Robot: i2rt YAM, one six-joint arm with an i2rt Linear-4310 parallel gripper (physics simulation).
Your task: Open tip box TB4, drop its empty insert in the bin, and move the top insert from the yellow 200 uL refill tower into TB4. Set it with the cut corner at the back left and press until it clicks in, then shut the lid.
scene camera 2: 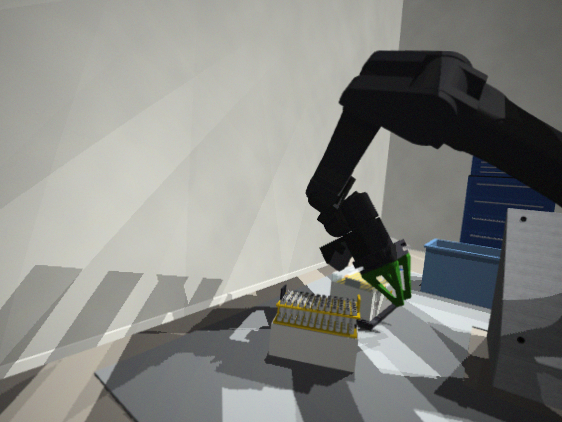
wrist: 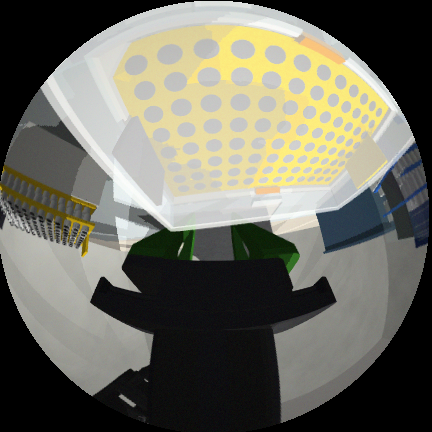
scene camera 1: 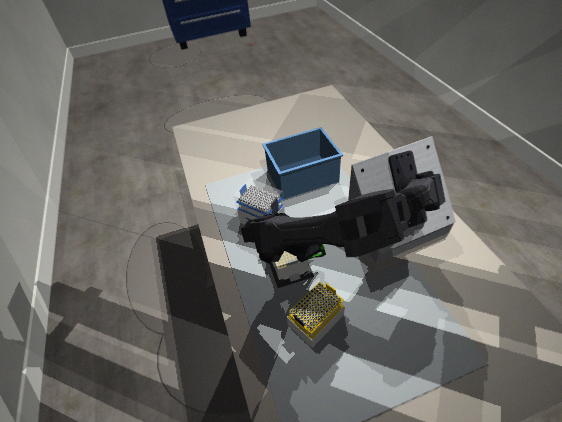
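Tip box TB4 (scene camera 1: 291, 273) (scene camera 2: 363, 302) stands in the middle of the mat, mostly under my arm. Its yellow insert (scene camera 1: 285, 259) (wrist: 241, 116) shows rows of empty holes and fills the upper wrist view inside the pale box rim (wrist: 173, 211). A dark flap (scene camera 2: 377, 320) lies low beside the box in scene camera 2. My gripper (scene camera 1: 319, 252) (scene camera 2: 401, 301) (wrist: 212, 217) has green fingers standing apart with nothing between them, close at the box's near edge. The yellow refill tower (scene camera 1: 316, 310) (scene camera 2: 317, 311) (wrist: 44, 205), full of tips, stands apart in front.
The blue bin (scene camera 1: 304, 176) (scene camera 2: 455, 276) (wrist: 350, 225) stands behind the box. A blue refill tower (scene camera 1: 258, 200) (wrist: 402, 181) stands left of the bin. My arm's grey mounting block (scene camera 1: 376, 172) is at the right. A blue cabinet (scene camera 1: 208, 17) (scene camera 2: 478, 209) stands far back.
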